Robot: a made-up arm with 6 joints. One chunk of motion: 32 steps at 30 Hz.
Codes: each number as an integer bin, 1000 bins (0 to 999) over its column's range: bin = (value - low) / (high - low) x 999, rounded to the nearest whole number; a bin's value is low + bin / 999 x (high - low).
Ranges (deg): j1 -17..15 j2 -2..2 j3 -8..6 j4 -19..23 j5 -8..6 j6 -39..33
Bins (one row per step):
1: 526 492 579 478 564 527
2: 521 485 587 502 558 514
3: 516 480 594 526 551 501
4: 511 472 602 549 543 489
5: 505 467 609 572 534 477
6: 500 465 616 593 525 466
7: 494 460 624 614 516 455
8: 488 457 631 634 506 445
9: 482 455 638 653 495 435
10: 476 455 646 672 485 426
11: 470 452 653 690 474 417
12: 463 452 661 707 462 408
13: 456 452 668 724 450 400
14: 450 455 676 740 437 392
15: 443 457 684 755 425 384
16: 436 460 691 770 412 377
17: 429 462 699 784 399 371
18: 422 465 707 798 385 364
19: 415 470 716 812 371 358
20: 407 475 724 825 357 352
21: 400 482 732 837 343 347
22: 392 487 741 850 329 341
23: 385 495 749 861 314 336
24: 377 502 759 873 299 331
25: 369 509 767 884 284 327
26: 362 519 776 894 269 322
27: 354 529 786 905 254 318
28: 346 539 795 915 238 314
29: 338 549 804 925 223 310
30: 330 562 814 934 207 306
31: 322 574 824 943 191 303
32: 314 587 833 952 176 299
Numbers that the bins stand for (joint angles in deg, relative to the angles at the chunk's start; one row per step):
1: -0.15 -0.03 0.11 1.10 -0.10 -1.02
2: -0.31 -0.06 0.23 2.11 -0.18 -1.95
3: -0.47 -0.08 0.32 3.11 -0.28 -2.89
4: -0.63 -0.11 0.44 4.08 -0.39 -3.76
5: -0.82 -0.13 0.53 5.05 -0.52 -4.62
6: -0.98 -0.14 0.63 5.93 -0.64 -5.41
7: -1.18 -0.16 0.74 6.81 -0.77 -6.21
8: -1.37 -0.17 0.84 7.65 -0.91 -6.93
9: -1.56 -0.18 0.94 8.45 -1.06 -7.65
10: -1.75 -0.18 1.05 9.25 -1.20 -8.30
11: -1.94 -0.19 1.15 10.01 -1.36 -8.95
12: -2.17 -0.19 1.26 10.72 -1.53 -9.59
13: -2.39 -0.19 1.36 11.44 -1.69 -10.17
14: -2.59 -0.18 1.47 12.11 -1.88 -10.75
15: -2.81 -0.17 1.59 12.74 -2.04 -11.32
16: -3.03 -0.16 1.68 13.37 -2.23 -11.83
17: -3.26 -0.15 1.80 13.96 -2.41 -12.26
18: -3.48 -0.14 1.91 14.55 -2.60 -12.77
19: -3.71 -0.12 2.03 15.14 -2.80 -13.20
20: -3.96 -0.10 2.15 15.68 -3.00 -13.63
21: -4.19 -0.07 2.26 16.19 -3.19 -13.99
22: -4.44 -0.05 2.38 16.74 -3.39 -14.42
23: -4.67 -0.02 2.50 17.20 -3.60 -14.78
24: -4.92 0.01 2.64 17.70 -3.81 -15.14
25: -5.18 0.04 2.75 18.17 -4.02 -15.43
26: -5.40 0.08 2.87 18.59 -4.23 -15.79
27: -5.66 0.12 3.02 19.05 -4.44 -16.08
28: -5.92 0.16 3.14 19.47 -4.66 -16.37
29: -6.17 0.20 3.27 19.89 -4.87 -16.66
30: -6.43 0.25 3.41 20.27 -5.10 -16.95
31: -6.69 0.30 3.55 20.65 -5.32 -17.16
32: -6.94 0.35 3.67 21.02 -5.53 -17.45

